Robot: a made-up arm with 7 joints.
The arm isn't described. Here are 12 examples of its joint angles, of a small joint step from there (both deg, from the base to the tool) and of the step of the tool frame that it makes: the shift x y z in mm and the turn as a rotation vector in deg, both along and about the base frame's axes.
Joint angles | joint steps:
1: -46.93 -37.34 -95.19 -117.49 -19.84 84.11 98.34 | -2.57 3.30 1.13 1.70 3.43 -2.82 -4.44
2: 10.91 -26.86 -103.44 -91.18 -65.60 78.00 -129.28 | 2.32 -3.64 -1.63 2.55 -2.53 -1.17 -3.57
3: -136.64 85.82 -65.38 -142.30 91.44 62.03 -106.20 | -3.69 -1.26 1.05 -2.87 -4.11 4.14 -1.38
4: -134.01 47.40 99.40 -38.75 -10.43 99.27 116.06 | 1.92 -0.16 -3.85 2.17 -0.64 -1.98 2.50
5: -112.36 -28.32 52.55 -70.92 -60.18 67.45 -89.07 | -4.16 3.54 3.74 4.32 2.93 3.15 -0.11
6: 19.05 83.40 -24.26 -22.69 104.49 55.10 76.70 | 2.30 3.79 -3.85 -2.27 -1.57 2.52 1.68
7: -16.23 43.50 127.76 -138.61 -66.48 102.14 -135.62 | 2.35 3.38 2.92 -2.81 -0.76 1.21 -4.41
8: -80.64 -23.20 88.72 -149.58 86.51 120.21 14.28 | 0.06 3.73 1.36 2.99 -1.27 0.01 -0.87
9: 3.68 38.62 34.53 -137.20 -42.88 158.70 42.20 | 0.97 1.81 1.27 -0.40 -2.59 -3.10 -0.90
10: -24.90 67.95 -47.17 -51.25 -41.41 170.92 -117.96 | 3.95 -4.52 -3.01 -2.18 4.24 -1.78 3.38
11: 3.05 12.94 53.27 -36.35 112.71 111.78 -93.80 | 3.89 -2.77 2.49 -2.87 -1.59 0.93 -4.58
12: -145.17 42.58 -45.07 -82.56 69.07 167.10 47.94 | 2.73 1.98 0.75 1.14 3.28 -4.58 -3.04
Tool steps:
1: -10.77 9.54 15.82 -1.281 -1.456 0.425
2: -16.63 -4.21 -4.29 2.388 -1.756 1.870
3: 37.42 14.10 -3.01 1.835 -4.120 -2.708
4: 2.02 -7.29 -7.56 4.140 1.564 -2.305
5: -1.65 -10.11 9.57 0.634 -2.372 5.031
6: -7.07 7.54 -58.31 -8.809 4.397 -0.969
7: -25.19 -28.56 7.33 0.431 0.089 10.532
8: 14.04 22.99 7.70 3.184 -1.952 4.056
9: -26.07 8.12 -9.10 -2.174 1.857 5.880
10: 13.18 16.01 46.50 -0.016 -8.282 -2.275
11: -39.04 40.92 5.76 0.470 -3.242 2.183
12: -7.54 -30.92 -17.01 -1.556 -3.518 6.926
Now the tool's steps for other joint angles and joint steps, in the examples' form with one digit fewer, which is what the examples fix.
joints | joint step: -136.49 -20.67 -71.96 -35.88 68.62 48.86 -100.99 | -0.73 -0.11 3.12 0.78 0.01 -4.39 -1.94
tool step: 4.6 -15.8 0.6 4.50 0.76 5.19
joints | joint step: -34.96 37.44 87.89 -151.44 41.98 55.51 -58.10 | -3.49 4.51 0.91 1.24 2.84 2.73 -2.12
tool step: 30.0 -1.1 15.9 4.78 3.70 -8.56
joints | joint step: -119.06 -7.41 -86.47 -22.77 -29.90 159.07 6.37 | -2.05 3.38 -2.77 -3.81 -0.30 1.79 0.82
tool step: -46.2 -13.9 -5.9 2.18 -3.92 -3.90
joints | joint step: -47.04 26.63 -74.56 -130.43 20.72 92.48 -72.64 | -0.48 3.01 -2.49 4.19 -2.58 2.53 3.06
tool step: -18.1 -10.6 26.2 -0.91 9.38 -0.92
